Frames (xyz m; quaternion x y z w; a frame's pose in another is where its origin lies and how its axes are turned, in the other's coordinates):
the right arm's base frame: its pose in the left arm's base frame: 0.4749 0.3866 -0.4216 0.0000 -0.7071 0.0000 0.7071
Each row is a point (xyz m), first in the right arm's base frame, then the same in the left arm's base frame.
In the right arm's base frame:
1: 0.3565 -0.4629 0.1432
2: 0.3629 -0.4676 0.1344
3: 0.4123 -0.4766 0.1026
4: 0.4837 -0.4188 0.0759
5: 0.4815 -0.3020 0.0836
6: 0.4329 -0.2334 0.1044
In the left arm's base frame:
1: 0.3317 -0.0763 -0.0651
2: 0.3405 -0.0810 -0.0587
3: 0.3723 -0.0900 -0.0093
4: 0.3990 -0.0322 0.0621
5: 0.3913 0.0846 0.0599
6: 0.3705 0.1532 0.0113

